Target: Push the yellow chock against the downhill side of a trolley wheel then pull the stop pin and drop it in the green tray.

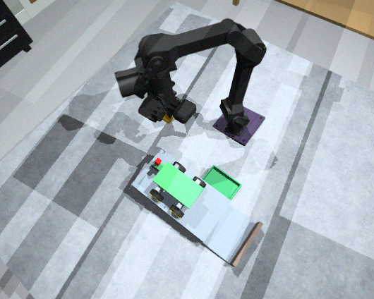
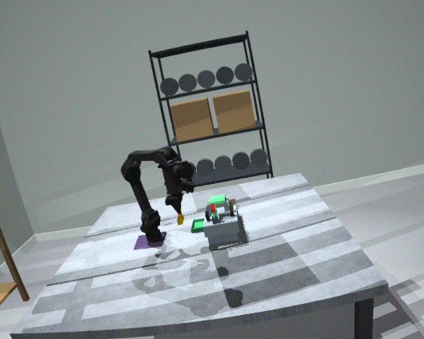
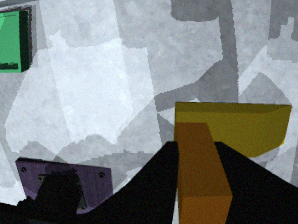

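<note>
Right now my gripper tip is 14 cm short of the stop pin, 5 cm to the right of it and 5 cm above it. The rest, counted from my gripper tip: grey ramp (16 cm ahead, 15 cm to the left, 13 cm below); yellow chock (2 cm to the right, 1 cm below); green-topped trolley (16 cm ahead, 14 cm to the left, 6 cm below).
</note>
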